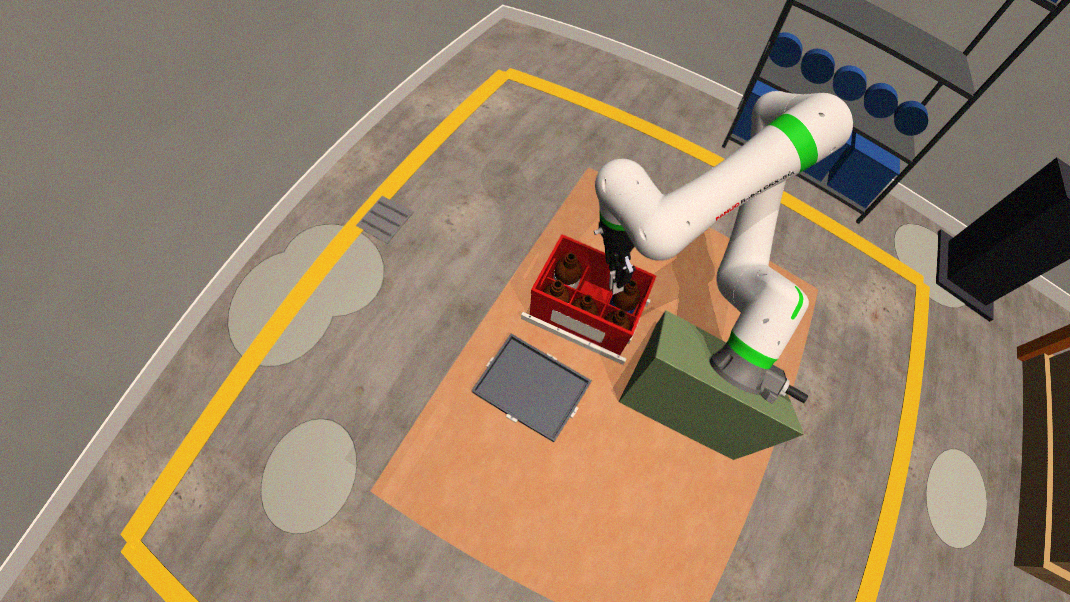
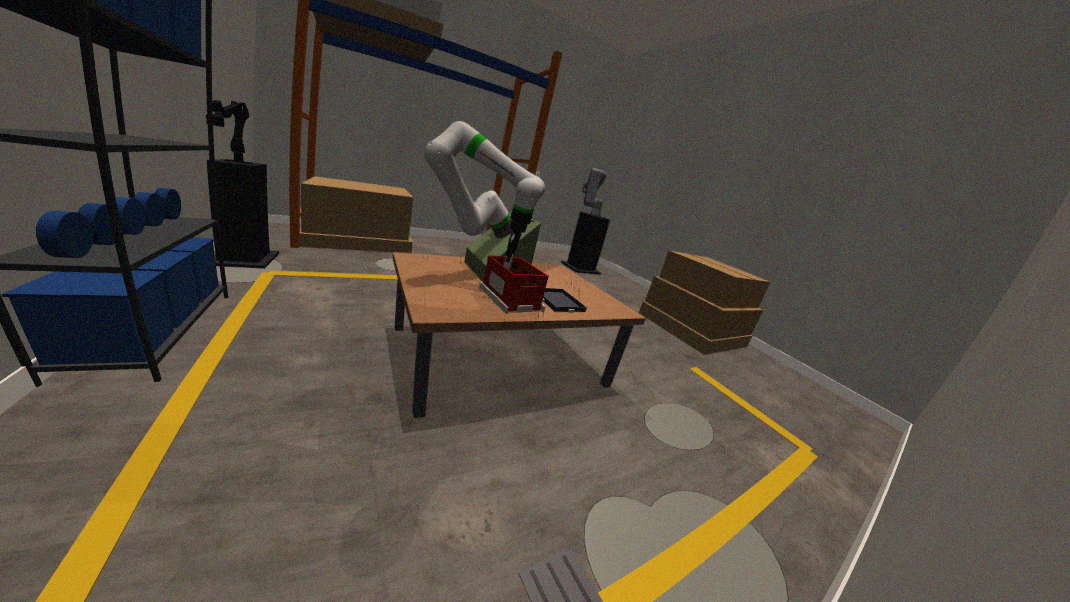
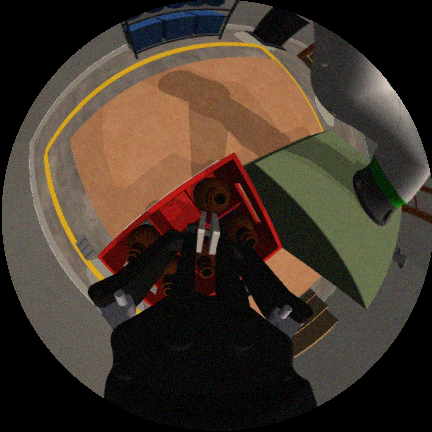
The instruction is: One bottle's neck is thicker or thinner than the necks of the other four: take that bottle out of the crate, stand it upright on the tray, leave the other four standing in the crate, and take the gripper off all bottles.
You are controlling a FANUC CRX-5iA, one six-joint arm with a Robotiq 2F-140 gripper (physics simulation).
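Where they show: gripper, fingertip midpoint: (image 1: 616,289) (image 2: 506,267) (image 3: 207,220); arm's base at its link origin: (image 1: 736,375) (image 2: 506,229) (image 3: 372,196).
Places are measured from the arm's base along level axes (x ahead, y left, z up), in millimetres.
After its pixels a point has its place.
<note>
A red crate (image 1: 542,302) {x 500, y 26, z -133 mm} (image 2: 516,288) {x 549, y -126, z -154 mm} (image 3: 173,209) {x 424, y -136, z -257 mm} stands on the wooden table (image 1: 560,509) {x 184, y 436, z -265 mm} and holds brown bottles. One bottle (image 1: 569,266) {x 494, y -99, z -125 mm} (image 3: 139,241) {x 489, y -129, z -138 mm} stands at the far left. One bottle (image 1: 628,296) {x 321, y -116, z -139 mm} (image 3: 217,197) {x 329, y -136, z -102 mm} stands at the far right, by the green pedestal. More bottles (image 1: 586,302) {x 402, y -20, z -101 mm} (image 3: 205,266) {x 399, y -42, z -103 mm} stand in the near row. One far cell is empty. My gripper (image 1: 619,284) {x 358, y -107, z -121 mm} (image 2: 510,258) {x 358, y -107, z -121 mm} (image 3: 207,220) {x 358, y -107, z -121 mm} hangs low over the crate's pedestal end. Its white pads are almost together, and I see no neck between them. The grey tray (image 1: 530,385) {x 425, y 194, z -260 mm} (image 2: 563,300) {x 415, y 231, z -260 mm} lies empty in front of the crate.
The green pedestal (image 1: 695,397) {x 70, y 102, z 8 mm} (image 3: 314,193) {x 164, y -68, z -77 mm} carrying the arm stands right beside the crate. A white strip (image 1: 572,338) {x 397, y 26, z -239 mm} lies along the crate's near side. A black shelf rack (image 2: 97,112) and cardboard boxes (image 2: 707,299) stand on the floor off the table.
</note>
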